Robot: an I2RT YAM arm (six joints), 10 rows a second.
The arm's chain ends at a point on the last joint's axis. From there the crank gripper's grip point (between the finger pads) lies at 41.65 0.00 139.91 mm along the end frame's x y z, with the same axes.
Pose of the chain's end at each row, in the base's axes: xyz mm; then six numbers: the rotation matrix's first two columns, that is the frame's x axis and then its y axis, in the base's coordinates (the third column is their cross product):
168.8 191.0 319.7 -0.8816 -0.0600 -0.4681 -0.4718 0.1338 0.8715
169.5 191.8 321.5 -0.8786 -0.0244 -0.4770 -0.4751 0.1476 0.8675
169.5 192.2 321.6 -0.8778 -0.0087 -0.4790 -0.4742 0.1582 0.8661
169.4 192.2 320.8 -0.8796 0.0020 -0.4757 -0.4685 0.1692 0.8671
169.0 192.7 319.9 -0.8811 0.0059 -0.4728 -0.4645 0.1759 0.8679
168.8 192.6 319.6 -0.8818 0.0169 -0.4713 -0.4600 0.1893 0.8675
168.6 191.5 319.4 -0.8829 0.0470 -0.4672 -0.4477 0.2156 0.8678
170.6 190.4 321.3 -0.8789 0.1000 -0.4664 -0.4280 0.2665 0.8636
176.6 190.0 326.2 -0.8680 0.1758 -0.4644 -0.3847 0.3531 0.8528
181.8 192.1 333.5 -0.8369 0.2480 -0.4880 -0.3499 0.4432 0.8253
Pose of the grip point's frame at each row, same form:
133.5 326.9 279.7 -0.8816 -0.0600 -0.4681 -0.4718 0.1338 0.8715
139.8 329.1 281.9 -0.8786 -0.0244 -0.4770 -0.4751 0.1476 0.8675
142.5 330.0 281.6 -0.8778 -0.0087 -0.4790 -0.4742 0.1582 0.8661
144.3 330.2 280.3 -0.8796 0.0020 -0.4757 -0.4685 0.1692 0.8671
144.7 330.7 278.9 -0.8811 0.0059 -0.4728 -0.4645 0.1759 0.8679
146.6 330.7 277.7 -0.8818 0.0169 -0.4713 -0.4600 0.1893 0.8675
151.6 329.9 276.3 -0.8829 0.0470 -0.4672 -0.4477 0.2156 0.8678
163.5 328.7 275.1 -0.8789 0.1000 -0.4664 -0.4280 0.2665 0.8636
184.4 325.9 273.4 -0.8680 0.1758 -0.4644 -0.3847 0.3531 0.8528
205.8 323.0 273.4 -0.8369 0.2480 -0.4880 -0.3499 0.4432 0.8253

